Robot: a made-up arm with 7 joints.
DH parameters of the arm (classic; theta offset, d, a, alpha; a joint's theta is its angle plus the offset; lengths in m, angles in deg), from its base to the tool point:
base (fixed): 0 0 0 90
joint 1: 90 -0.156 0 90
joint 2: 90 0 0 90
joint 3: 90 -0.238 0 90
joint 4: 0 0 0 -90
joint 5: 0 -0.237 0 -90
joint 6: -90 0 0 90
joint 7: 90 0 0 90
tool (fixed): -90 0 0 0
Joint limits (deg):
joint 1: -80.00..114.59
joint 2: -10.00..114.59
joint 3: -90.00..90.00
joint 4: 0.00..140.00
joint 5: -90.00..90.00
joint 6: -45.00..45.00
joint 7: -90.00..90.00
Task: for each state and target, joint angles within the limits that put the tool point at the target. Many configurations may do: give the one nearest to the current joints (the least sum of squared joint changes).
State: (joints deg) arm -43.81 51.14 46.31 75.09 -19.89 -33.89 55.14
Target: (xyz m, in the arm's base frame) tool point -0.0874 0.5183 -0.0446
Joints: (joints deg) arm -62.96 37.15 90.00 75.59 -19.89 -33.89 55.14
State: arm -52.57 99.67 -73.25 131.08 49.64 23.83 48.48
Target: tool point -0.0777 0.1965 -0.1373
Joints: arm -48.70 83.65 -70.14 139.89 49.64 23.83 48.48
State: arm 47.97 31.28 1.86 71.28 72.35 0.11 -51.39
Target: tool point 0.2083 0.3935 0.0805
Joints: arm 43.43 43.16 29.16 93.32 72.35 0.11 -51.39
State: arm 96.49 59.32 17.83 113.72 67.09 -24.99 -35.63
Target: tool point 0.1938 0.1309 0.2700
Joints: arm 102.36 13.52 -20.28 90.88 67.09 -24.99 -35.63
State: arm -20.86 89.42 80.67 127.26 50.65 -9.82 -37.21
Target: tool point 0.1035 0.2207 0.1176
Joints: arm -26.35 88.74 75.13 138.19 50.65 -9.82 -37.21
